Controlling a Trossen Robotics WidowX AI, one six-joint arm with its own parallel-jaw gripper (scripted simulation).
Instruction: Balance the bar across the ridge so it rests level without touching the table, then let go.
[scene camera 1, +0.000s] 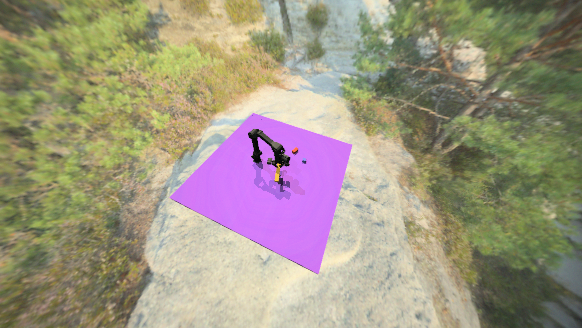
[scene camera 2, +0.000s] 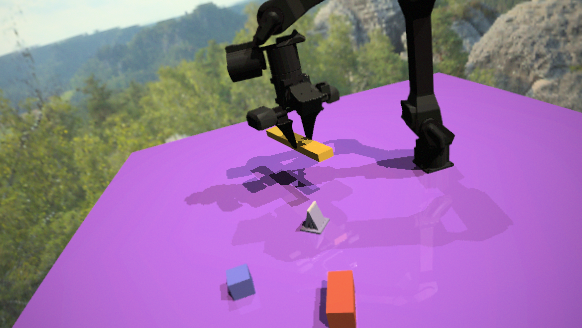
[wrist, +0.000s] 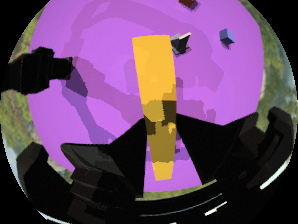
Labels:
My gripper (scene camera 2: 302, 144): 66 cm from the lens. A yellow bar (scene camera 2: 313, 149): 60 cm from the lens.

